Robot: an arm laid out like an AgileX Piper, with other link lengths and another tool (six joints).
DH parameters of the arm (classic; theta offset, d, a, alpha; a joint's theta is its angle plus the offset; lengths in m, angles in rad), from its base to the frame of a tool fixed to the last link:
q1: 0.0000 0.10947 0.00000 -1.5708
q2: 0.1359 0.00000 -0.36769 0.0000
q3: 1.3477 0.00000 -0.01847 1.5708
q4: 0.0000 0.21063 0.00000 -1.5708
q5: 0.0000 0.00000 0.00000 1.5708
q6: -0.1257 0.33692 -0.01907 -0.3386
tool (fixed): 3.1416 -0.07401 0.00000 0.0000
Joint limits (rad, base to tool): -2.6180..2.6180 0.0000..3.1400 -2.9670..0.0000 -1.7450..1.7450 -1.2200..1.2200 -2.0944..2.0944
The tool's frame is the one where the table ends.
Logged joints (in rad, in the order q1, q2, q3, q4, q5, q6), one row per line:
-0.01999 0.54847 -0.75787 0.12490 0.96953 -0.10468
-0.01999 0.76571 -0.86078 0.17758 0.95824 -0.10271
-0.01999 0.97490 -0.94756 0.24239 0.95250 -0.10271
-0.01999 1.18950 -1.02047 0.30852 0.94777 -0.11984
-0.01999 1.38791 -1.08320 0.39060 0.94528 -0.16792
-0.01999 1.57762 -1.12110 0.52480 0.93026 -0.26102
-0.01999 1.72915 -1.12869 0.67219 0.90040 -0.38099
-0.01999 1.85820 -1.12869 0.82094 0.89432 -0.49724
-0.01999 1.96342 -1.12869 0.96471 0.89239 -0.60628
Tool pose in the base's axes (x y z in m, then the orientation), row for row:
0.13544 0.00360 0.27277 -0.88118 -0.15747 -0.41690 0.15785
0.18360 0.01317 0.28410 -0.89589 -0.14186 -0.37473 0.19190
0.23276 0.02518 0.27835 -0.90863 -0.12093 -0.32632 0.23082
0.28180 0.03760 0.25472 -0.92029 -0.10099 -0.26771 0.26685
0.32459 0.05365 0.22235 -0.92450 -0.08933 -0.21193 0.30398
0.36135 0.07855 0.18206 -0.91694 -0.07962 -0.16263 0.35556
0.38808 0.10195 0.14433 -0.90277 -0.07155 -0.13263 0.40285
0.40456 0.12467 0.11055 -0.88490 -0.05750 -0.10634 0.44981
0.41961 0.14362 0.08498 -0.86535 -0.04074 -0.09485 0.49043
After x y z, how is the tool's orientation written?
As a quaternion, x y z w.
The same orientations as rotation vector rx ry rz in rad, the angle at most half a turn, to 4 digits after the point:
-2.5206 -0.4504 -1.1925
-2.5153 -0.3983 -1.0521
-2.4987 -0.3326 -0.8974
-2.4841 -0.2726 -0.7226
-2.4492 -0.2367 -0.5615
-2.3688 -0.2057 -0.4201
-2.2808 -0.1808 -0.3351
-2.1882 -0.1422 -0.2630
-2.1015 -0.0989 -0.2303

